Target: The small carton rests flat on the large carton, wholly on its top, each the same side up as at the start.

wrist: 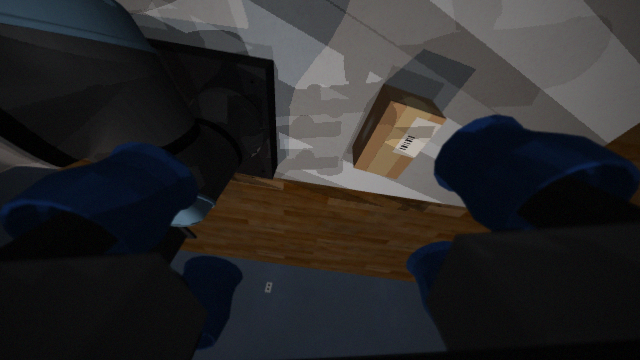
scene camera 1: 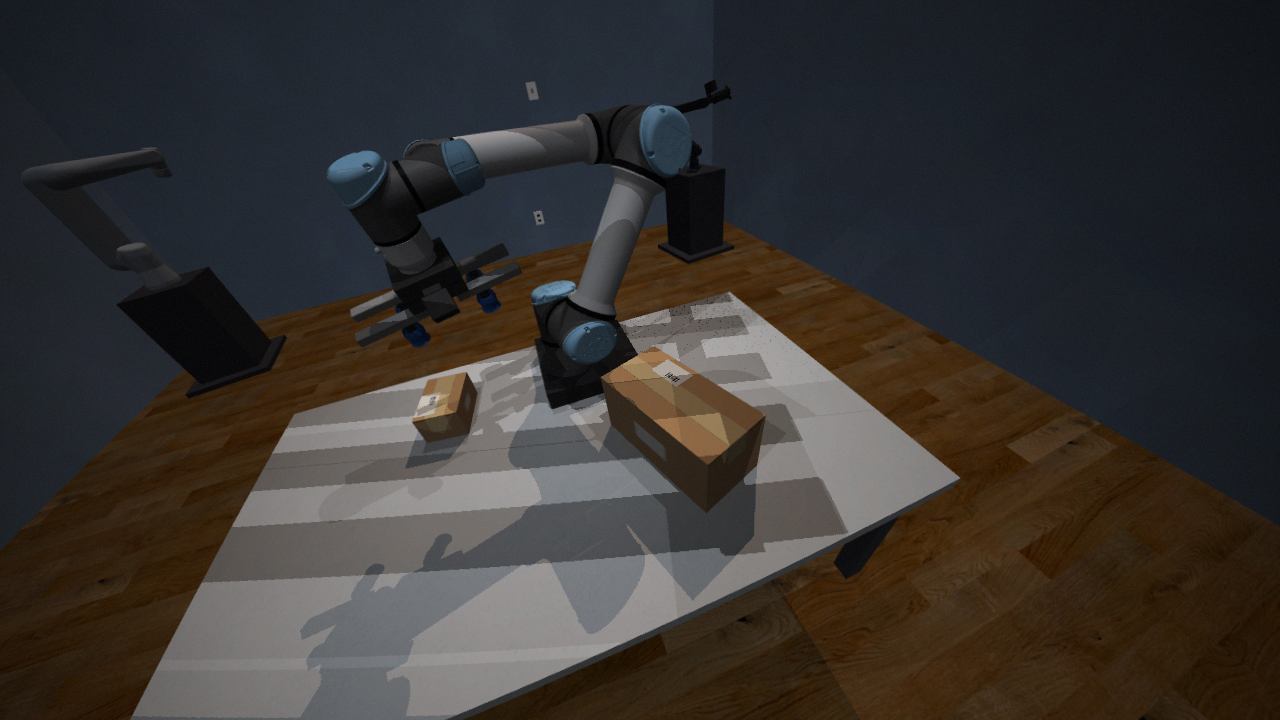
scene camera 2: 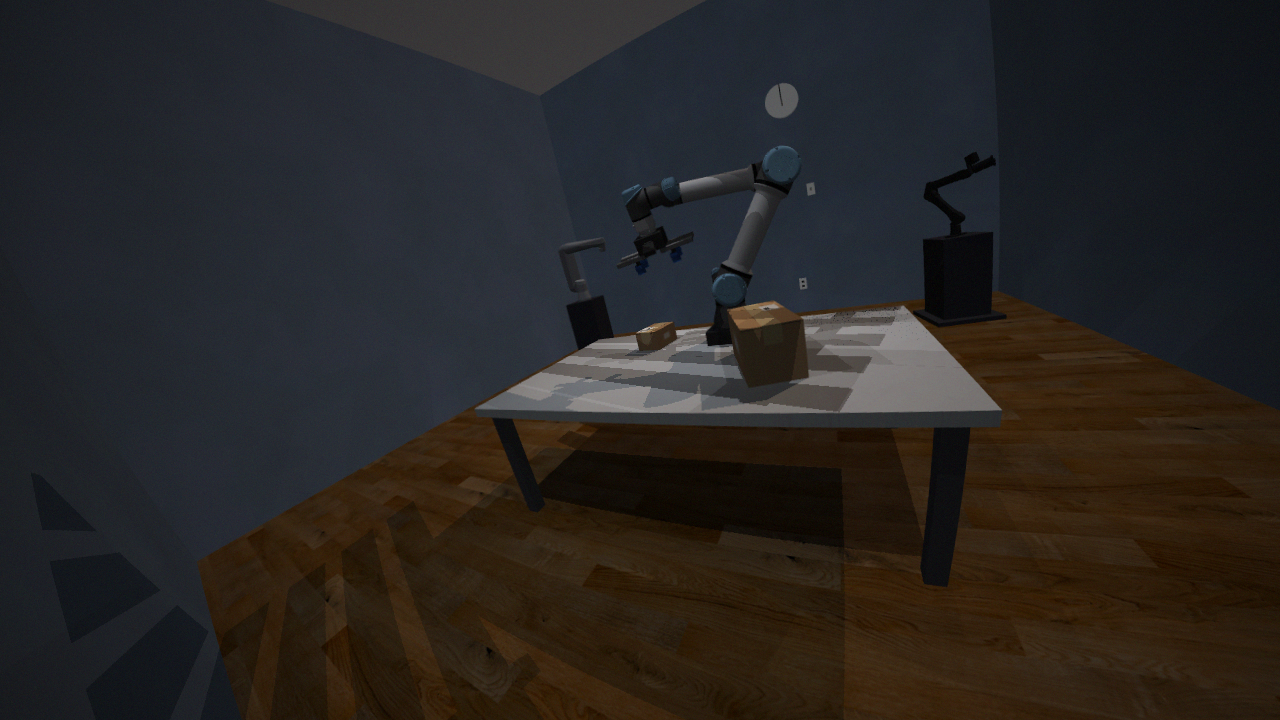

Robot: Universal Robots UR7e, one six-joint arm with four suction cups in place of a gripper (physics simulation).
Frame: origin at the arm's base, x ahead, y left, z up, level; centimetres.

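Seen in the pictures: hand, tool point: (wrist: 319, 228) (scene camera 2: 660, 263); arm's base, link origin: (wrist: 231, 124) (scene camera 1: 568, 359).
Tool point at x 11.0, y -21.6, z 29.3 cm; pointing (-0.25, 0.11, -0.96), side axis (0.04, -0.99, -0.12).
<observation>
Pixels of each thing's top centre, then the offset from my tool point to it. Level surfaces: height alone.
- small carton, top centre: (wrist: 394, 146) (scene camera 1: 441, 395) (scene camera 2: 654, 327) dx -13.6, dy -12.3, dz -26.5 cm
- large carton, top centre: (scene camera 1: 676, 394) (scene camera 2: 759, 313) dx +27.3, dy +33.0, dz -18.9 cm
- white table, surface height: dz -34.5 cm
The small carton (scene camera 1: 444, 407) (scene camera 2: 656, 335) (wrist: 400, 140) lies on the table near its back left edge, with a white barcode label on its top. The large carton (scene camera 1: 684, 420) (scene camera 2: 768, 344) stands on the table to the right, in front of the arm's base, label side up. The two cartons are well apart. My gripper (scene camera 1: 451, 324) (scene camera 2: 658, 261), a frame with blue suction cups, hangs tilted in the air above and behind the small carton. Its cups touch nothing and hold nothing, so it is open. The large carton does not show in the wrist view.
The white table (scene camera 1: 429, 617) (scene camera 2: 895, 385) carries the arm's base (scene camera 1: 563, 386) at its back edge, between the cartons. Behind the table stand a grey arm on a dark pedestal (scene camera 1: 196, 326) at the left and a black arm on another pedestal (scene camera 1: 695, 210) (scene camera 2: 957, 273) at the right.
</observation>
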